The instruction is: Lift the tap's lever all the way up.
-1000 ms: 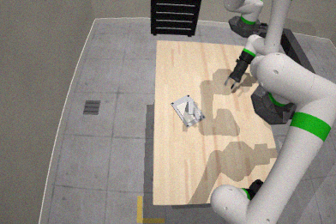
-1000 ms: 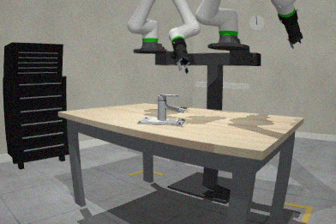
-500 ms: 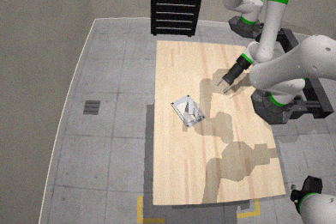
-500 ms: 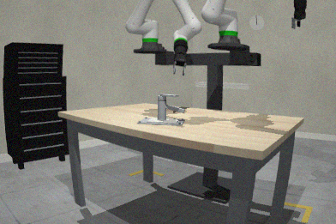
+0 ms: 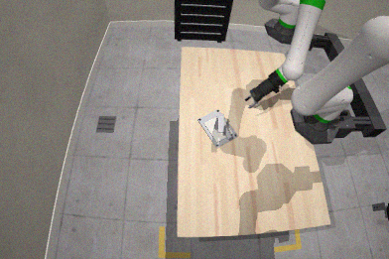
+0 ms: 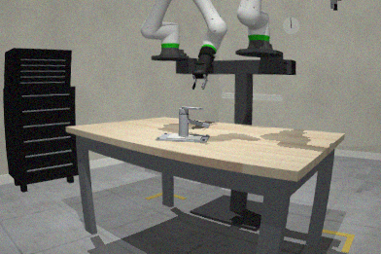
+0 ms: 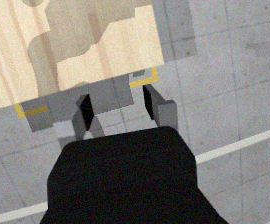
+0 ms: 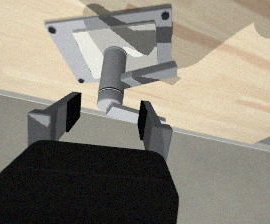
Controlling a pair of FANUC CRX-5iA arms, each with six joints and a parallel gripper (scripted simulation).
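Now: the lever 16 cm ahead of my right hand, 11 cm below it and 9 cm to the left of it. From my right hand the other things lie so: grey tap (15 cm below, 14 cm ahead, 6 cm to the left); base plate (25 cm below, 16 cm ahead, 3 cm to the left).
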